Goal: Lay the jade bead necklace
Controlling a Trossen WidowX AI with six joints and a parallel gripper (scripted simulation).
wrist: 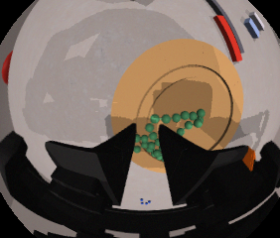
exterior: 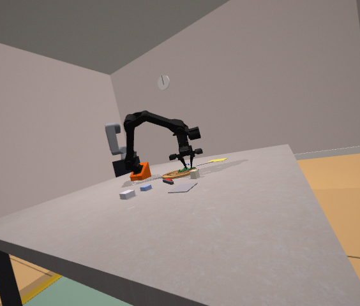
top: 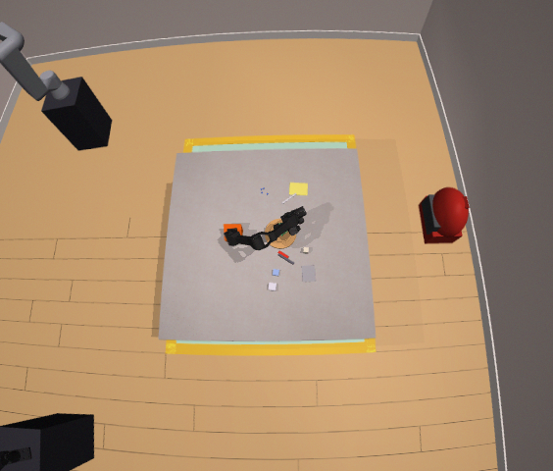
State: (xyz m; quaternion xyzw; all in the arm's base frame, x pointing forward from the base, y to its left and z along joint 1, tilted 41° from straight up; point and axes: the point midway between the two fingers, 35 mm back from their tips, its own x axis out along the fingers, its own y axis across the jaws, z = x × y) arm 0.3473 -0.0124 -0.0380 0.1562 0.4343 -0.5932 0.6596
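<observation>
Right now my gripper tip is 50 mm past the round wooden bead board, 20 mm to the left of it and 10 mm above it. Round my gripper tip: beige cube (90 mm ahead, 150 mm to the right); then red-handled tool (40 mm behind, 180 mm to the right, 10 mm below); then blue block (100 mm behind, 270 mm to the right, 10 mm below).
</observation>
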